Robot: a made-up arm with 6 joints. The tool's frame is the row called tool. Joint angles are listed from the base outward.
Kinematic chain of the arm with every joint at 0, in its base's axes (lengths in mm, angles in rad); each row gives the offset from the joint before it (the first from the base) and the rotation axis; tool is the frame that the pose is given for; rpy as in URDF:
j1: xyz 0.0 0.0 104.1 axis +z
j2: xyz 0.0 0.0 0.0 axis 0.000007 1 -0.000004
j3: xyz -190.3 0.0 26.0 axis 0.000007 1 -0.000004
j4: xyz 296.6 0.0 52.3 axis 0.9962 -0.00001 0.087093
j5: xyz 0.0 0.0 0.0 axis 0.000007 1 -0.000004
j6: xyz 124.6 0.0 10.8 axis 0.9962 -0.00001 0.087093
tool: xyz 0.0 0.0 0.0 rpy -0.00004 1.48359 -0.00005
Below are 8 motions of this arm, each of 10 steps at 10 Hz.
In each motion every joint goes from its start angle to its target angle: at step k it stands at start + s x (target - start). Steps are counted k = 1, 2, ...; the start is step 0. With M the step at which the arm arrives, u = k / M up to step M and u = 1 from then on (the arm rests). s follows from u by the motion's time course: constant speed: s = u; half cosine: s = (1 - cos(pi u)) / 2; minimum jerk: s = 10 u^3 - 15 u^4 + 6 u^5.
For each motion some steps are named. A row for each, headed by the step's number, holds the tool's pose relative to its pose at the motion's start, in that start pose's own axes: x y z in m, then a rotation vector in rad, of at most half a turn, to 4 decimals.
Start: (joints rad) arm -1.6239 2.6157 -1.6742 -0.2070 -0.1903 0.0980
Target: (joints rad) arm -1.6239 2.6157 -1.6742 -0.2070 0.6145 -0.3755
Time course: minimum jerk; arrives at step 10
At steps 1, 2, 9, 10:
1: 0.0009 -0.0001 0.0000 0.0007 0.0069 -0.0041
2: 0.0058 -0.0006 -0.0001 0.0039 0.0464 -0.0274
9: 0.0891 -0.0088 -0.0378 -0.1097 0.7974 -0.4441
10: 0.0897 -0.0088 -0.0384 -0.1123 0.8042 -0.4475

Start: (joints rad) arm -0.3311 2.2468 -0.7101 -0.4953 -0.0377 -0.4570
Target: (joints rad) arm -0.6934 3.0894 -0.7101 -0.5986 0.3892 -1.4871
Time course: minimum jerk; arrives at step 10
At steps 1, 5, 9, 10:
1: 0.0023 0.0017 0.0012 -0.0072 0.0078 -0.0065
5: 0.1178 0.1217 0.0310 -0.5520 0.2778 -0.3826
9: 0.1795 0.2607 -0.0142 -1.2274 0.1308 -0.7245
10: 0.1800 0.2630 -0.0155 -1.2390 0.1241 -0.7298

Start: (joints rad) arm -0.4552 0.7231 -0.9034 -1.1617 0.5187 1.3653
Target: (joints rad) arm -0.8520 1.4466 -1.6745 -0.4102 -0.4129 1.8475
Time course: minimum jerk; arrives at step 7
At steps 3, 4, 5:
3: -0.0415 0.0276 0.0455 -0.2291 -0.0295 0.4291
4: -0.0779 0.0332 0.0770 -0.4054 -0.0996 0.7334
5: -0.1106 0.0253 0.1000 -0.5702 -0.1902 0.9733

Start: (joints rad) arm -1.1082 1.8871 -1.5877 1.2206 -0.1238 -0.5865
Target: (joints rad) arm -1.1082 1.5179 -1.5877 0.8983 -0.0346 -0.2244
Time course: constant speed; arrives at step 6
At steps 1, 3, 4, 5, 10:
1: -0.0232 0.0176 -0.0130 -0.0494 -0.0399 0.0136
3: -0.0674 0.0503 -0.0442 -0.1455 -0.1160 0.0377
4: -0.0883 0.0652 -0.0622 -0.1919 -0.1523 0.0482
5: -0.1083 0.0792 -0.0817 -0.2372 -0.1877 0.0578
10: -0.1273 0.0922 -0.1026 -0.2811 -0.2224 0.0665

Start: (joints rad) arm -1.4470 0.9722 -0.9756 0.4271 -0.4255 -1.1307
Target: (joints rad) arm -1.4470 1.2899 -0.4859 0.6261 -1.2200 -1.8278
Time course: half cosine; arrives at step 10
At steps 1, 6, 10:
1: 0.0053 0.0031 -0.0003 0.0053 0.0080 -0.0161
6: 0.1340 0.0660 -0.0491 0.1078 0.2576 -0.5125
10: 0.1895 0.0829 -0.1032 0.1228 0.4087 -0.8534

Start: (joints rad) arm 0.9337 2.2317 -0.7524 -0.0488 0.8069 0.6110
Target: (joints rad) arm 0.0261 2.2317 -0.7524 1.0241 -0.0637 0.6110
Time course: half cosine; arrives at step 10
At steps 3, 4, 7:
3: -0.0264 0.0009 -0.0019 -0.3005 -0.0081 0.3278
4: -0.0488 -0.0074 -0.0049 -0.4745 -0.0299 0.5744
7: -0.1111 -0.0930 0.0025 -0.8231 -0.1471 1.4827

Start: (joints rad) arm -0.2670 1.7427 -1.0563 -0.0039 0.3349 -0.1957
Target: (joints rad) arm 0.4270 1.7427 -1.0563 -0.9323 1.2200 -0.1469
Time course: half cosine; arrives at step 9
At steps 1, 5, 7, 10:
1: 0.0019 0.0075 -0.0001 -0.0077 0.0254 -0.0418
5: 0.0368 0.1001 -0.0263 0.0838 0.4159 -0.7999
7: 0.0385 0.1285 -0.0551 0.3117 0.5231 -1.1500
10: 0.0353 0.1399 -0.0694 0.4324 0.5378 -1.2670

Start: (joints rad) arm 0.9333 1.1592 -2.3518 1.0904 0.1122 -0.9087
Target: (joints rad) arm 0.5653 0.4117 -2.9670 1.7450 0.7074 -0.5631
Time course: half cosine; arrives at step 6
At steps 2, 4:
2: -0.1493 0.0631 -0.0592 -0.2094 -0.2379 0.0973
4: -0.3201 0.2621 -0.3061 -0.8741 -0.5363 0.0643

